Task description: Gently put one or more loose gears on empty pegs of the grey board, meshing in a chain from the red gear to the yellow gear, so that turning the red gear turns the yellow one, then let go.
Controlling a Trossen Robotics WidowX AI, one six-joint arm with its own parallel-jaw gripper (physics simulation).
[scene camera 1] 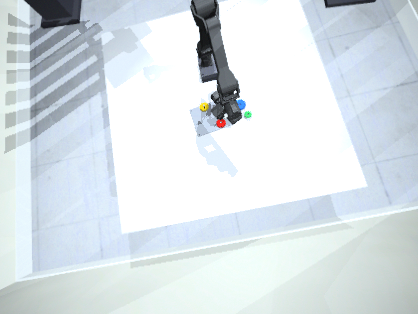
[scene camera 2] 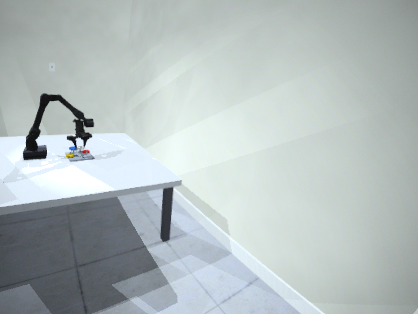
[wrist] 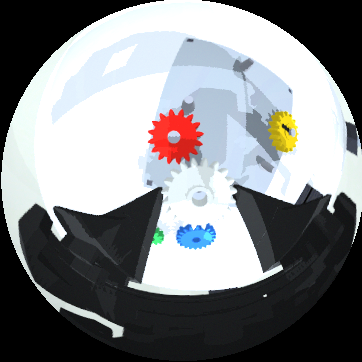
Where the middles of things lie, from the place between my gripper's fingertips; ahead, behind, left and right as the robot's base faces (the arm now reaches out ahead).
Now: the red gear [wrist: 186, 129] 4 cm ahead of my hand, 3 cm to the right of it and 2 cm below it. From my hand the other things lie so: white gear [wrist: 210, 179] right at my hand; then grey board [wrist: 233, 107] 8 cm to the right, 3 cm below; then blue gear [wrist: 185, 235] 6 cm behind, 9 cm to the left, 3 cm below.
